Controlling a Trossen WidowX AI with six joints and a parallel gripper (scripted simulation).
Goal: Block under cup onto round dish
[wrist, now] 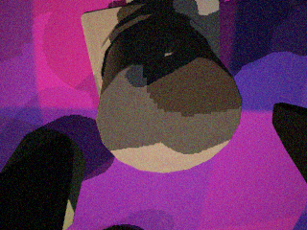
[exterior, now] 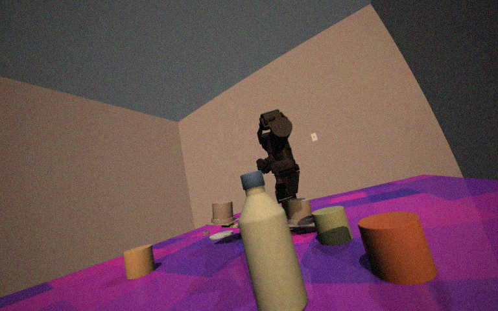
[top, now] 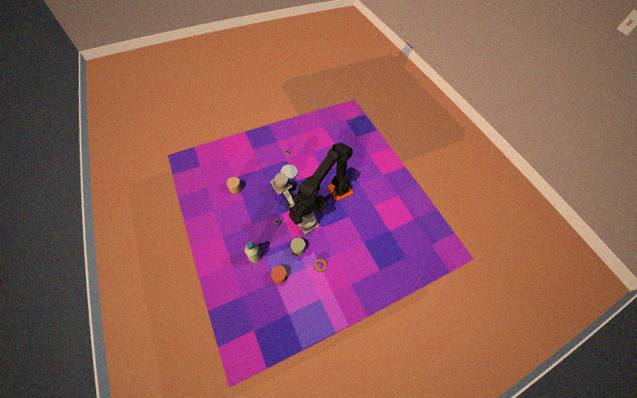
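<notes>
Now: gripper tip 70 mm above the pale green block. From my gripper tip the other things lie so: taupe cup: 270 mm to the right, 20 mm ahead, 10 mm above; then green cylinder: 120 mm ahead, 90 mm to the left, 70 mm below; then orange cylinder: 250 mm ahead, 150 mm to the left, 70 mm below.
</notes>
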